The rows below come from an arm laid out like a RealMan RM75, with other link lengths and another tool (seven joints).
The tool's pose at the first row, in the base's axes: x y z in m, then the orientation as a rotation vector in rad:
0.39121 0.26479 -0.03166 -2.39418 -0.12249 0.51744
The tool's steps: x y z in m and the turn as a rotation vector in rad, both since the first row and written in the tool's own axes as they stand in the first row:
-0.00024 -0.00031 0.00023 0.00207 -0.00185 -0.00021
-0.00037 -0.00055 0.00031 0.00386 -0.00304 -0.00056
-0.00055 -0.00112 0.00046 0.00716 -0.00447 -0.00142
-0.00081 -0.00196 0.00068 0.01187 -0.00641 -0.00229
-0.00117 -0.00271 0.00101 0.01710 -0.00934 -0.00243
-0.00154 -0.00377 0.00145 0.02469 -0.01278 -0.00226
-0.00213 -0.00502 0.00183 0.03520 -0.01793 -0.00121
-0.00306 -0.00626 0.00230 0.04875 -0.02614 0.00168
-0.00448 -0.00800 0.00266 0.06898 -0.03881 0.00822
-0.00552 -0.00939 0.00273 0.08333 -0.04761 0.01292
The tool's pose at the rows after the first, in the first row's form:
0.39091 0.26511 -0.03154 -2.39170 -0.12296 0.51945
0.39077 0.26532 -0.03140 -2.38962 -0.12339 0.52062
0.39058 0.26581 -0.03108 -2.38592 -0.12410 0.52176
0.39029 0.26652 -0.03061 -2.38073 -0.12464 0.52342
0.38987 0.26722 -0.03024 -2.37492 -0.12460 0.52657
0.38940 0.26822 -0.02974 -2.36675 -0.12375 0.53032
0.38877 0.26927 -0.02901 -2.35548 -0.12177 0.53632
0.38779 0.27030 -0.02823 -2.34081 -0.11809 0.54657
0.38643 0.27154 -0.02690 -2.31911 -0.11021 0.56323
0.38552 0.27242 -0.02571 -2.30370 -0.10449 0.57474

